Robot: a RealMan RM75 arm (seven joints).
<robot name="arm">
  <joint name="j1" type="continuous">
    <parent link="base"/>
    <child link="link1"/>
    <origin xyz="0 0 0.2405"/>
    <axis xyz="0 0 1"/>
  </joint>
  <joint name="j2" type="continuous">
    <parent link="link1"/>
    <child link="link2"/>
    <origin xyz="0 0 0"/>
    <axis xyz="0 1 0"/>
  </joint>
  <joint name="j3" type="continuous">
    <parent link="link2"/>
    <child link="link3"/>
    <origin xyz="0 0 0.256"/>
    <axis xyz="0 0 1"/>
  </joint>
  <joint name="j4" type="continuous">
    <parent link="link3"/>
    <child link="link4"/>
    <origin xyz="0 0 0"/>
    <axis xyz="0 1 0"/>
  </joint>
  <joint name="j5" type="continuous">
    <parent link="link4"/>
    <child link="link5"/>
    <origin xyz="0 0 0.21"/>
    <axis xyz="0 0 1"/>
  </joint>
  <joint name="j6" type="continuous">
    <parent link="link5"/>
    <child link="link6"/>
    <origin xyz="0 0 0"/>
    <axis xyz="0 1 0"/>
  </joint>
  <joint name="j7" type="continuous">
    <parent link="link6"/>
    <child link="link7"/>
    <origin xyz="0 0 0.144"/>
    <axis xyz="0 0 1"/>
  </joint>
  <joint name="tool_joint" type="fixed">
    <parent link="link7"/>
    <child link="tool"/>
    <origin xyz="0 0 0"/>
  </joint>
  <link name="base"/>
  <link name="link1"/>
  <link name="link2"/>
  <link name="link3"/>
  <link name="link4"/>
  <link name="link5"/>
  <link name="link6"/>
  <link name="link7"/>
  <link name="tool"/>
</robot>
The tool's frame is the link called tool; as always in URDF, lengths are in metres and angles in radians. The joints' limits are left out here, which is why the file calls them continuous.
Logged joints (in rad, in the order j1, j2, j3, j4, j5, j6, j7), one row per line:
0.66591, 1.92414, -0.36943, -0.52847, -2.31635, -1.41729, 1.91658
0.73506, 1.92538, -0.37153, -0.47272, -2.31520, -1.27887, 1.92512
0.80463, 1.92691, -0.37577, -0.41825, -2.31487, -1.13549, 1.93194
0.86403, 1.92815, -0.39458, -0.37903, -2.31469, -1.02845, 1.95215
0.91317, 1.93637, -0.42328, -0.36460, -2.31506, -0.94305, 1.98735
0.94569, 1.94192, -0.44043, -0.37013, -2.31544, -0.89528, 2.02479
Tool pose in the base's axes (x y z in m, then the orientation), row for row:
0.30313, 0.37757, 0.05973, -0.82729, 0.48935, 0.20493, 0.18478
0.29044, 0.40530, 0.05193, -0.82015, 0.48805, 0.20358, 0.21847
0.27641, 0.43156, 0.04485, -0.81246, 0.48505, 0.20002, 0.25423
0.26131, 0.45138, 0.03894, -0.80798, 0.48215, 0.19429, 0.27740
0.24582, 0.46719, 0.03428, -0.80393, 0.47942, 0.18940, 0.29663
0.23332, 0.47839, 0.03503, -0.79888, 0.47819, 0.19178, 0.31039
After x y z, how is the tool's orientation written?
As a quaternion, x y z w.
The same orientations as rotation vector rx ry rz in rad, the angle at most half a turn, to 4 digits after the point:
-2.3316, 1.3792, 0.5776
-2.2701, 1.3509, 0.5635
-2.2072, 1.3178, 0.5434
-2.1693, 1.2945, 0.5216
-2.1376, 1.2747, 0.5036
-2.1097, 1.2628, 0.5065

